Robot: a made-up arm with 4 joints.
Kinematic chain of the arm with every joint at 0, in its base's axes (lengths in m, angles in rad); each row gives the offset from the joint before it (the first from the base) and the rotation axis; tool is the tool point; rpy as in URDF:
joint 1: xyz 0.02 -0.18 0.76 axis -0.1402 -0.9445 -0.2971
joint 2: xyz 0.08 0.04 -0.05 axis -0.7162 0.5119 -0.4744
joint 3: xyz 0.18 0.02 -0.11 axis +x
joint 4: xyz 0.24 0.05 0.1 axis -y
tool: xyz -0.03 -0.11 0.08 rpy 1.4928 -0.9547 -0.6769
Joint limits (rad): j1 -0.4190..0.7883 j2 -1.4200..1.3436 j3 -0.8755..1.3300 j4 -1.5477..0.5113
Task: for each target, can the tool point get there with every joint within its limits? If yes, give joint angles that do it. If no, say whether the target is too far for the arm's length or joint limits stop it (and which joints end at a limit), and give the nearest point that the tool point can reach.
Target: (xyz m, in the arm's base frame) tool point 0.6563 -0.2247 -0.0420
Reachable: no: too far | nearest point 0.4655 -0.2276 0.3458 | short by 0.432 m
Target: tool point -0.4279 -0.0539 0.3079
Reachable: no: joint limits stop it (at a limit: joint 1, joint 2, joint 3, joint 4) | nearest point 0.2734 -0.2894 0.4230 | short by 0.749 m
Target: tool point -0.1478 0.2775 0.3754
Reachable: no: joint limits stop it (at a limit: joint 1, joint 3, joint 4) | nearest point 0.3813 -0.0394 0.5077 | short by 0.631 m
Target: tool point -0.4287 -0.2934 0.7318
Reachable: no: joint limits stop it (at a limit: joint 1, joint 2, joint 3, joint 4) | nearest point 0.0939 -0.5629 0.8431 | short by 0.598 m
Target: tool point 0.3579 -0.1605 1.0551
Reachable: yes | joints 0.4958 -0.4917 -0.1017 0.1285
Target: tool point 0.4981 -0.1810 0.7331
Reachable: yes | joints -0.0953 0.0084 0.0747 -0.1014
